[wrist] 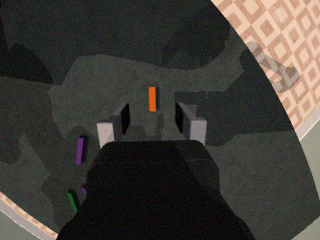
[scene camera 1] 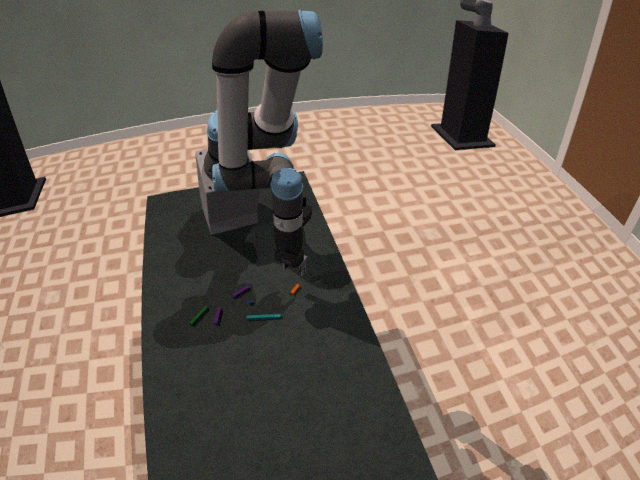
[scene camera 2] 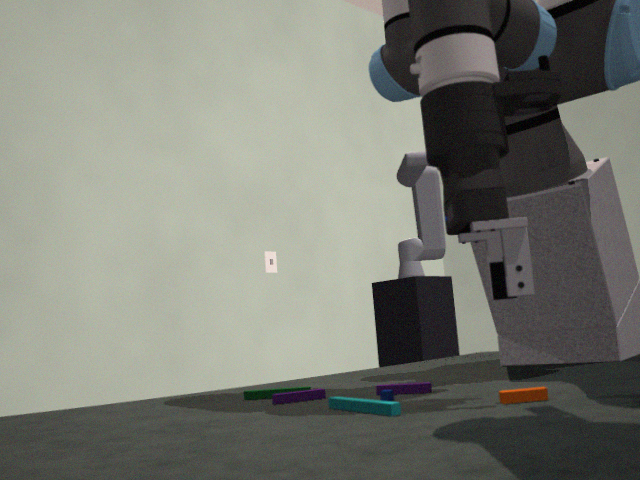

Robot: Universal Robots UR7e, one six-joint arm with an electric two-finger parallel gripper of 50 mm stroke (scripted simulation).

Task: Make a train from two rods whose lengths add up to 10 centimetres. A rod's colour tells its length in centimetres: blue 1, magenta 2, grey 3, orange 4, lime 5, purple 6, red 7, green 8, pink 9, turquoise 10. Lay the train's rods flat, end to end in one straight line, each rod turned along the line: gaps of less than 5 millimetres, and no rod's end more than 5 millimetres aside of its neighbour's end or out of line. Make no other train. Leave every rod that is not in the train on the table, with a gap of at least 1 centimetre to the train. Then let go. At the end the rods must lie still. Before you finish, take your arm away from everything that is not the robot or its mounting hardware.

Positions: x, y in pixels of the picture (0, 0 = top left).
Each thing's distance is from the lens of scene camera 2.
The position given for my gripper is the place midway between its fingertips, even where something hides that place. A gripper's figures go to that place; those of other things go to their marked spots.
my gripper (scene camera 2: 512, 297): 0.56 m
turquoise rod (scene camera 2: 389, 408): 0.53 m
